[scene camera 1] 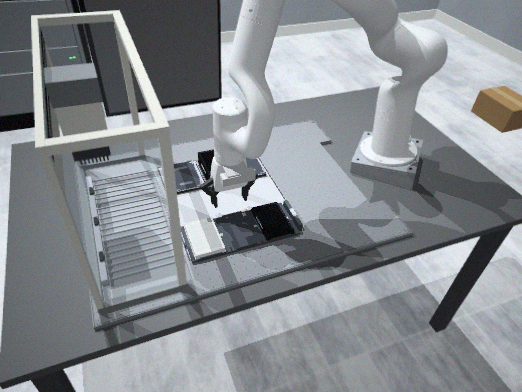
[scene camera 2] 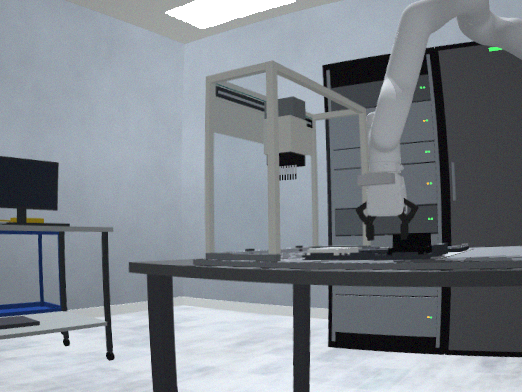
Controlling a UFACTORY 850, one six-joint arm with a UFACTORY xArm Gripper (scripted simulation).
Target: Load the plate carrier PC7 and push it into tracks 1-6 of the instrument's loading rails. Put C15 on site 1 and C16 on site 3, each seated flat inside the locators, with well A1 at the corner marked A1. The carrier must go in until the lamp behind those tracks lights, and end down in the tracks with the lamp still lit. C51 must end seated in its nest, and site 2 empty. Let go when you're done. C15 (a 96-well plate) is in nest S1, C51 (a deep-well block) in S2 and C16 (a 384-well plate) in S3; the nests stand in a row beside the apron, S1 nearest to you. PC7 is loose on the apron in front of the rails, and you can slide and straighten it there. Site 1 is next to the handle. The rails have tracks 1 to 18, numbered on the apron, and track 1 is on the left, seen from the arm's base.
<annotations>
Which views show my gripper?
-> Scene camera 1 and scene camera 2: all of them.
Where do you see a plate C15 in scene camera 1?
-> At 270, 217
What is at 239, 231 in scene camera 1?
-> A plate carrier PC7.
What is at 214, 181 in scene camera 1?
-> My gripper.
</annotations>
